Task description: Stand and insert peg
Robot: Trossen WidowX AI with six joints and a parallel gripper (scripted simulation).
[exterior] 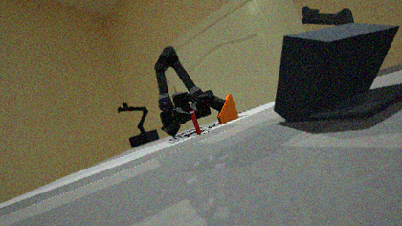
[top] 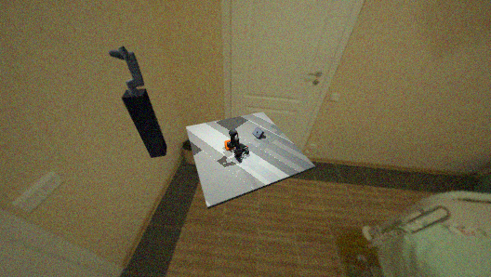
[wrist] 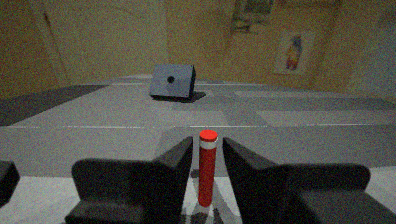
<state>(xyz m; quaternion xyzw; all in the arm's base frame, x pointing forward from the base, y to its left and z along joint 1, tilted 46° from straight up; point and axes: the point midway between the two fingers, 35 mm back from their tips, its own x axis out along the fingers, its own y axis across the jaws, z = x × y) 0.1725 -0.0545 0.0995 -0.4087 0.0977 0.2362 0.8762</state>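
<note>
Right now the red peg is 1 cm to the right of my gripper tip, 1 cm below it and 1 cm behind it. Round my gripper tip: sloped panel: 25 cm to the left, 24 cm ahead, 2 cm below.
</note>
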